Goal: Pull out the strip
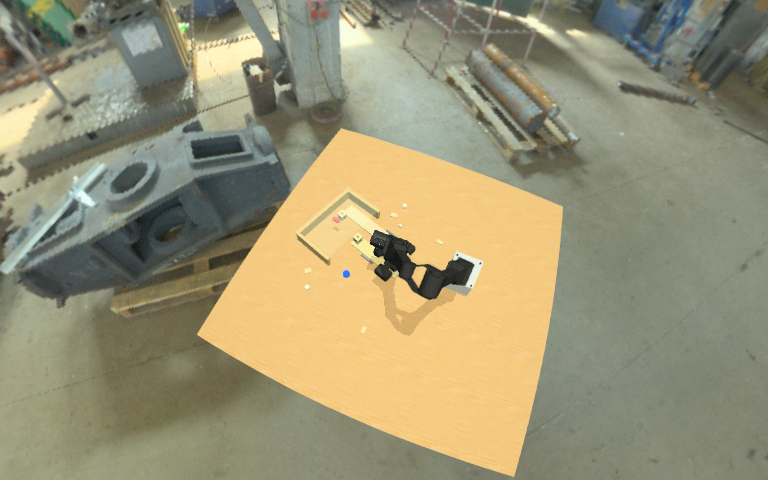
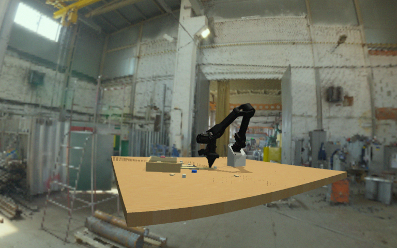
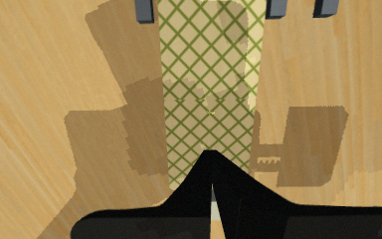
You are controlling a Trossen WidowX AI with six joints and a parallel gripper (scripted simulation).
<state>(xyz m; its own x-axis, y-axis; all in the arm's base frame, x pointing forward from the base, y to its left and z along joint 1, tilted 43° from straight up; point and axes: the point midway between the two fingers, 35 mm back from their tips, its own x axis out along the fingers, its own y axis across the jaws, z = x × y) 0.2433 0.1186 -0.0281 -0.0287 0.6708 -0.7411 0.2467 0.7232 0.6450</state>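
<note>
Now: gripper tip 90 mm short of the green cross-hatched strip and 20 mm to the left of it. The rest, counted from my gripper tip: pink piece 300 mm ahead, 70 mm to the right, 60 mm above; blue disc 160 mm ahead, 110 mm to the left.
</note>
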